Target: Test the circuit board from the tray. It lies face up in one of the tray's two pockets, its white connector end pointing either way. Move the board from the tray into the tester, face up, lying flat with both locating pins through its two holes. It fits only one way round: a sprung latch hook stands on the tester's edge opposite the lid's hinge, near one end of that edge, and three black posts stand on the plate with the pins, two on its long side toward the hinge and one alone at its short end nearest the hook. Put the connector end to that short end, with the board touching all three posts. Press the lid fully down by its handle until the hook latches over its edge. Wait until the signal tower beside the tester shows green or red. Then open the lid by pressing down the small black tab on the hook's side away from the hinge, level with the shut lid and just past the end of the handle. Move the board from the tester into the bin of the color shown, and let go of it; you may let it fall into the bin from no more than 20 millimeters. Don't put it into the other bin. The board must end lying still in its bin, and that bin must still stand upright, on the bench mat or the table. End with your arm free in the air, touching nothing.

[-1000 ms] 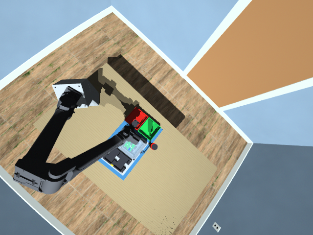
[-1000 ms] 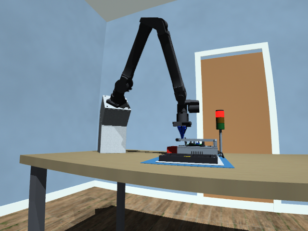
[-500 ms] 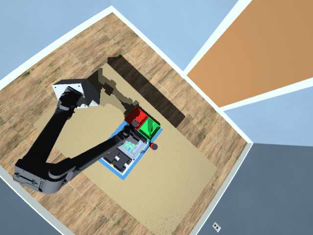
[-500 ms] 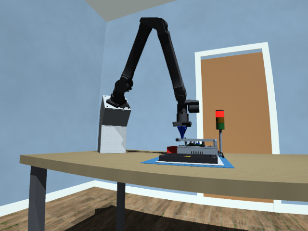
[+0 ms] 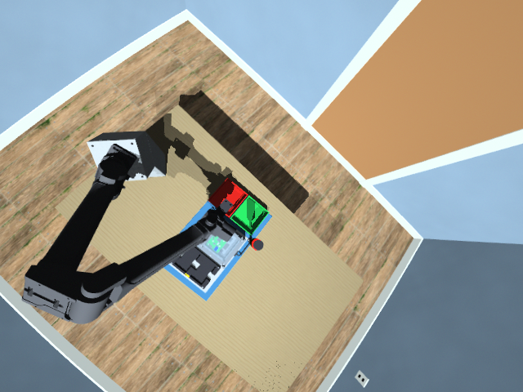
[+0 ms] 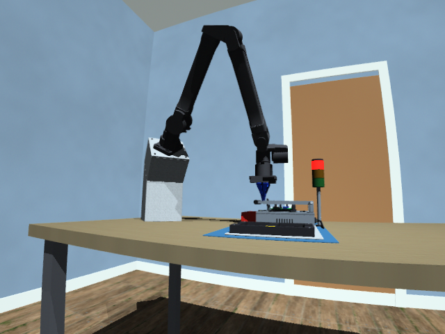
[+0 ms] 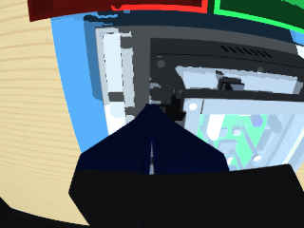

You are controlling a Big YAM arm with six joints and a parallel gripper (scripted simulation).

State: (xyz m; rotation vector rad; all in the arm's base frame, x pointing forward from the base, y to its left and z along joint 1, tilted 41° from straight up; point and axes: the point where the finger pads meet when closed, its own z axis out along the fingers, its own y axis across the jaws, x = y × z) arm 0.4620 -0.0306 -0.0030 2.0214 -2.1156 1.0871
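The black latch hook is 1 cm below my hand and 1 cm ahead of it. From my hand the other things lie so: green circuit board 7 cm to the right, 6 cm ahead, 3 cm below; then tester plate 7 cm to the right, 7 cm ahead, 3 cm below; then tester lid 7 cm to the right, 6 cm ahead, 1 cm below.
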